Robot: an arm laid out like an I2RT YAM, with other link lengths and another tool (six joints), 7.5 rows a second.
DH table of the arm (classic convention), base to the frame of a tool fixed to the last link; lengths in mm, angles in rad. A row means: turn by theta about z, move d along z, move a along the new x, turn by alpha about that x. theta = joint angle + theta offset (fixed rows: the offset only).
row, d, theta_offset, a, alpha
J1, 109.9, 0, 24.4, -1.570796
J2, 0, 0, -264, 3.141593
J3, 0, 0.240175, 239.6, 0
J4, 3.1, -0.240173, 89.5, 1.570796
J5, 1.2, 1.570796, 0, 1.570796
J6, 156.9, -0.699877, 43, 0.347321
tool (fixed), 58.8, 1.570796, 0, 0
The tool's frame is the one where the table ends.
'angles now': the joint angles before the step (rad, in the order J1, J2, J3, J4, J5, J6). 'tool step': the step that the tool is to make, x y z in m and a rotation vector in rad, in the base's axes. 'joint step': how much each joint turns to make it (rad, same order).
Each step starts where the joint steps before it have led.
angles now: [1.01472 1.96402 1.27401 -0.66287 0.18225 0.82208]
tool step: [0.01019 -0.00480 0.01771 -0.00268 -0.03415 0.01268]
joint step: [-0.01721 -0.03778 0.00846 -0.02317 0.02269 -0.03668]
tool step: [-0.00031 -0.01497 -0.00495 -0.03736 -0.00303 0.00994]
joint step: [-0.01191 -0.01310 -0.03997 0.00301 0.01743 -0.02711]
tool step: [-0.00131 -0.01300 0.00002 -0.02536 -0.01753 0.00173]
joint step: [-0.00240 -0.02733 -0.04635 0.01002 0.02712 -0.01036]
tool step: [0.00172 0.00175 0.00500 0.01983 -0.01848 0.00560]
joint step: [0.00004 -0.02329 -0.02052 0.02561 0.00306 -0.00659]
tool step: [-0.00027 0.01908 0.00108 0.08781 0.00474 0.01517]
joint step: [0.00001 -0.01520 -0.02395 0.07934 -0.05475 -0.00048]
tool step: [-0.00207 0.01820 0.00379 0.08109 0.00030 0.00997]
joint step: [0.00789 -0.01604 -0.02190 0.07106 -0.04305 0.01320]
